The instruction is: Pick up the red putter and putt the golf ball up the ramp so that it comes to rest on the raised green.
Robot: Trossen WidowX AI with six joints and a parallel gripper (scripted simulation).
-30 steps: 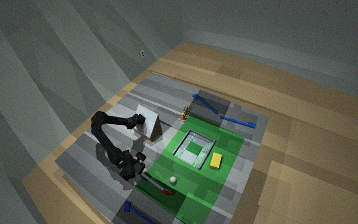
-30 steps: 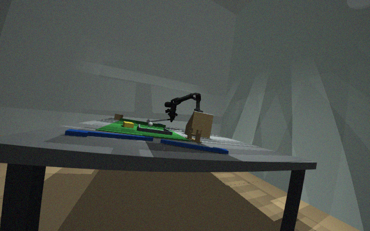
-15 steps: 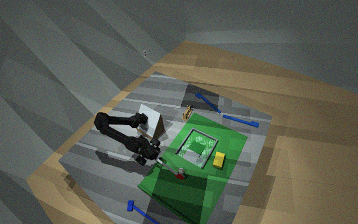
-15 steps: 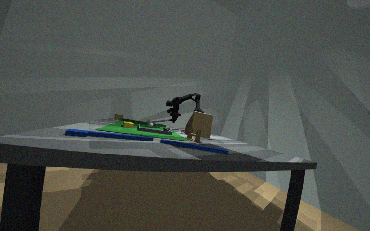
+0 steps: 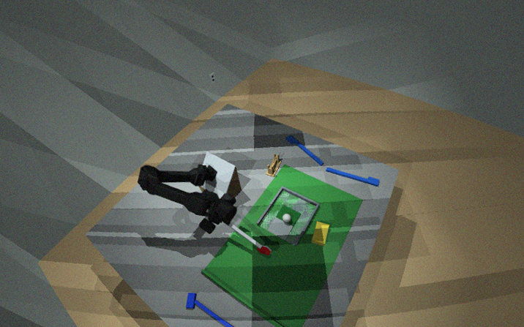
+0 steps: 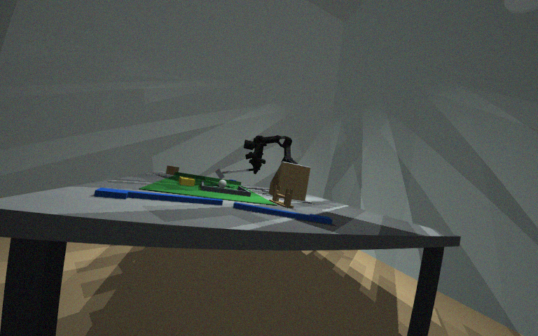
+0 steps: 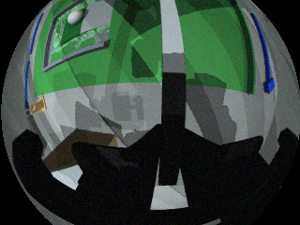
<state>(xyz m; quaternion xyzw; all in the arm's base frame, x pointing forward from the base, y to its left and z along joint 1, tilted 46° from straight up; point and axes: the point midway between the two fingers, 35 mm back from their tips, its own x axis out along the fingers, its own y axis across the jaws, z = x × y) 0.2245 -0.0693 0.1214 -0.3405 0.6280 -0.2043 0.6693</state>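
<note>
My gripper tip is 120 mm short of the red putter and 20 mm to the right of it. Round my gripper tip: green mat: 250 mm ahead, 180 mm to the left, 110 mm below; wooden stand: 450 mm to the left, 80 mm below, 70 mm behind; white golf ball: 230 mm to the left, 190 mm ahead, 80 mm below.
</note>
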